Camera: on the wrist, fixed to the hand. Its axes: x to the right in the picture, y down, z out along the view.
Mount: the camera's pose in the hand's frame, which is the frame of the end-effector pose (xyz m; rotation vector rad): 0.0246 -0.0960 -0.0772 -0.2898 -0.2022 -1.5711
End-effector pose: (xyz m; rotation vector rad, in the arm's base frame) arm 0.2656 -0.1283 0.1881 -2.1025 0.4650 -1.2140
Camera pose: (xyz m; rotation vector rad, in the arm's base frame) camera 0.2097 -0.1016 0.2974 2.1575 1.1585 1.2861
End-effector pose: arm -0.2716 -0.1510 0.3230 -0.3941 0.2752 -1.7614
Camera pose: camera -0.3935 -0.1555 0.2929 1.0221 -0.0181 2.7051
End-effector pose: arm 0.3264 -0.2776 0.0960 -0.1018 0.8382 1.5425
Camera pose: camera 0.3763 -0.3079 -0.0153 -0.6332 0.1583 0.1453
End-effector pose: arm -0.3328 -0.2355 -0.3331 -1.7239 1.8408 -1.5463
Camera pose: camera -0.3359 -0.1933 -0.2148 2.3554 -0.2113 0.7672
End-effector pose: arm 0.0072 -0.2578 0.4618 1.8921 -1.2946 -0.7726
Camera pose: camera 0.1262 -0.2403 0.4255 2.3456 0.5206 -1.7505
